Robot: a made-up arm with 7 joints.
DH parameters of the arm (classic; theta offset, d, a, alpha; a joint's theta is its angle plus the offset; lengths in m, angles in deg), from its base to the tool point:
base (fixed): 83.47 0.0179 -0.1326 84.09
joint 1: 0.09 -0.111 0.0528 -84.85
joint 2: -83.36 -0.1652 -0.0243 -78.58
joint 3: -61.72 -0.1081 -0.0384 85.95
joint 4: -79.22 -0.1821 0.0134 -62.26
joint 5: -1.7 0.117 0.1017 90
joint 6: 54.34 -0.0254 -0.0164 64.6
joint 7: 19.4 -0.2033 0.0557 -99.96
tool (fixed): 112.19 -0.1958 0 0
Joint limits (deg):
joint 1: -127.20..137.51
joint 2: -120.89..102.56
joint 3: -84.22..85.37
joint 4: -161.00..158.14
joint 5: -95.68..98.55
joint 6: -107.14..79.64
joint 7: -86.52..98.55
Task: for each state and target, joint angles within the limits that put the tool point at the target. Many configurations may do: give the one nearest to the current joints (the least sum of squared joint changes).
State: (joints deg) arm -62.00 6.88 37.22 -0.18 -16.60 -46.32 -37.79
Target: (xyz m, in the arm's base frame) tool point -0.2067 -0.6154 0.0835
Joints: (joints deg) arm -48.97 -29.12 37.83 -13.40 -47.29 -50.36 -24.71
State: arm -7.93 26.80 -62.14 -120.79 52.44 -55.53 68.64
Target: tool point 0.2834 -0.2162 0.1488
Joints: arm -12.38 45.34 -55.96 -78.22 96.81 -71.10 34.43
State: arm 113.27 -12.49 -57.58 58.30 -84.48 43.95 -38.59
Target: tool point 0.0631 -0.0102 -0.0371
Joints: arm 137.51 -2.47 -7.25 70.87 -95.68 40.30 -57.56
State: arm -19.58 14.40 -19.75 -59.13 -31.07 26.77 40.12
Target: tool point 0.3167 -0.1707 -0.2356
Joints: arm 6.22 48.95 -4.57 -65.28 -29.53 43.11 29.53
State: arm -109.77 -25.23 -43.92 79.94 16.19 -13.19 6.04
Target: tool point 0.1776 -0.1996 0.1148
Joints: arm -106.78 -58.01 -36.56 75.82 13.63 -4.59 -0.85
